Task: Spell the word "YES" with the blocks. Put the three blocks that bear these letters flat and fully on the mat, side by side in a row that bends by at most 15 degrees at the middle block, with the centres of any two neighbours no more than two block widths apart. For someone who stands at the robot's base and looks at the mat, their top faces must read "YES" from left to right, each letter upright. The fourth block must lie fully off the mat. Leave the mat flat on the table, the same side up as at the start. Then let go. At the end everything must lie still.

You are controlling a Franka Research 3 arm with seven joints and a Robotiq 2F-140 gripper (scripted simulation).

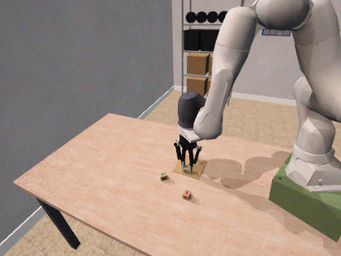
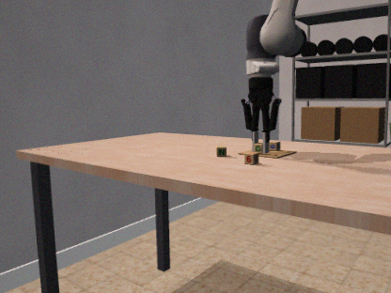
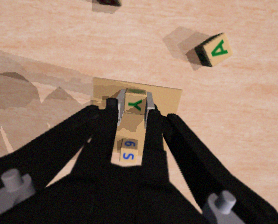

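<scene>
Now: the Y block 20 mm below my hand. Round my hand: green N block (100 mm ahead, 70 mm to the left, 30 mm below); then S block (90 mm to the right, 20 mm below, 10 mm behind); then tan mat (50 mm to the right, 40 mm below, 10 mm behind).
</scene>
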